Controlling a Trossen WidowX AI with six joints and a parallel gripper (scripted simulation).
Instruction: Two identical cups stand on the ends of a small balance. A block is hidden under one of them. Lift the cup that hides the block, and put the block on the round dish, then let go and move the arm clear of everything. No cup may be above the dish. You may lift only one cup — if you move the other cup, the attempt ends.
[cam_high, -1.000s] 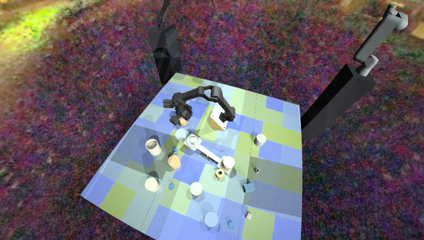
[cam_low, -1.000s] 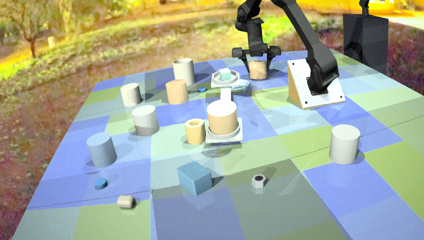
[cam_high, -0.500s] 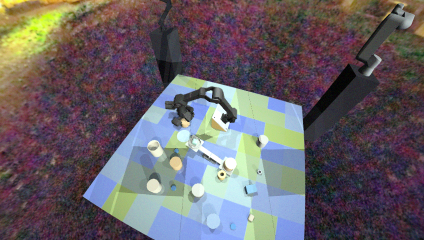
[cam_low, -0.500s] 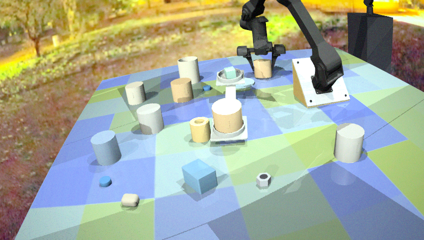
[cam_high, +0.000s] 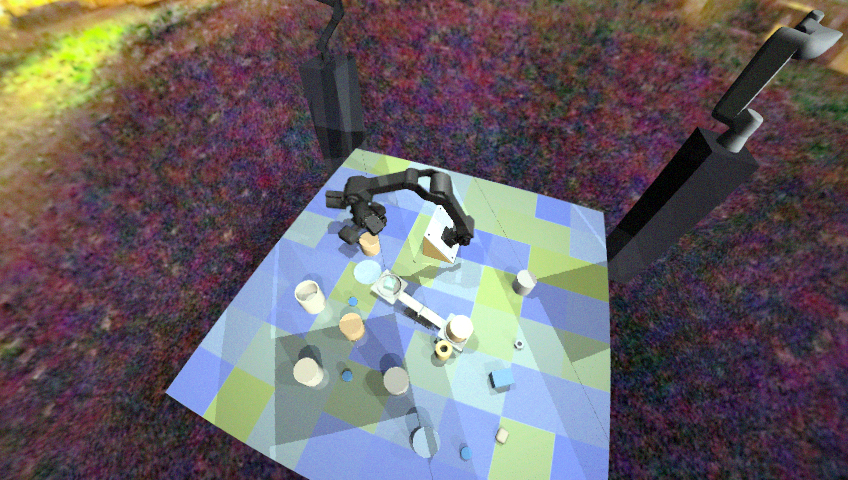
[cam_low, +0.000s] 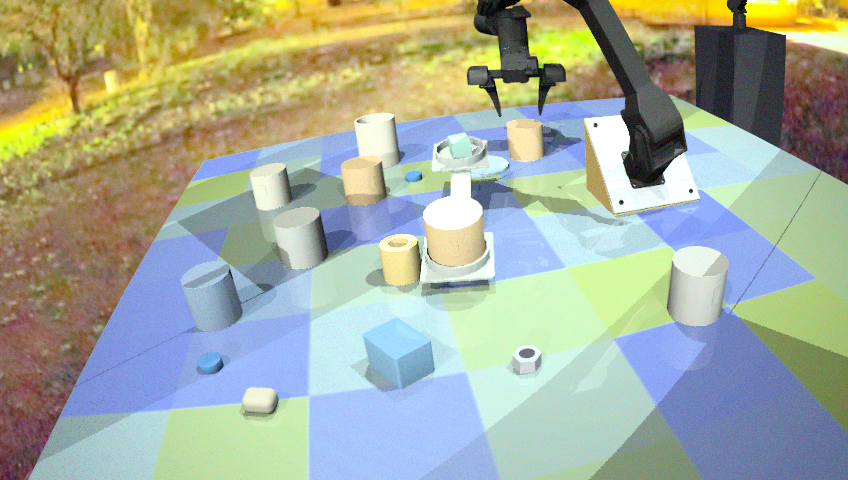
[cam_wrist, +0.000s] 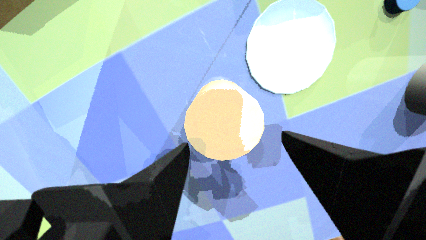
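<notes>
Now: the teal block 150 mm ahead of my gripper tip, 160 mm to the left of it and 10 mm above it. Also, from my gripper tip: balance 180 mm ahead, 280 mm to the left, 60 mm below; then balance beam 180 mm ahead, 280 mm to the left, 40 mm below; then round pale-blue dish 90 mm ahead, 40 mm to the left, 80 mm below.
</notes>
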